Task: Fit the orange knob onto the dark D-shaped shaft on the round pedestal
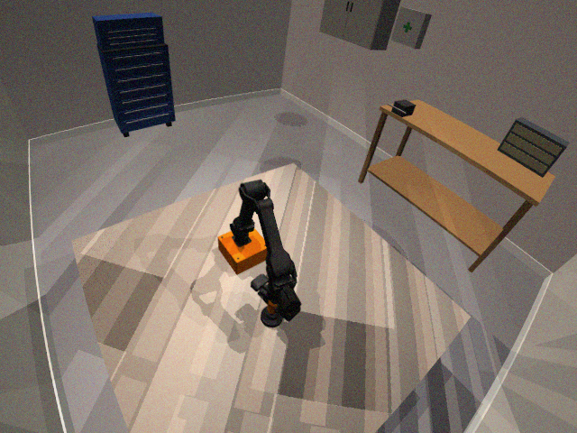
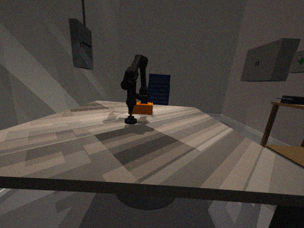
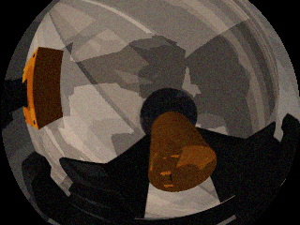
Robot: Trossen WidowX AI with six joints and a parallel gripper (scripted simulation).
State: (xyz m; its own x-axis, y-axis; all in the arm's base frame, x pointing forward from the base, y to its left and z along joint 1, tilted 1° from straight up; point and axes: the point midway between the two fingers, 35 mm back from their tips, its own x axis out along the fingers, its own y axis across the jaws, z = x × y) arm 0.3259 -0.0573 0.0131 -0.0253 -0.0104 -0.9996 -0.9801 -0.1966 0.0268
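The knob lies 20 mm above my gripper tip. The rest, counted from my gripper tip: dark round pedestal (40 mm below).
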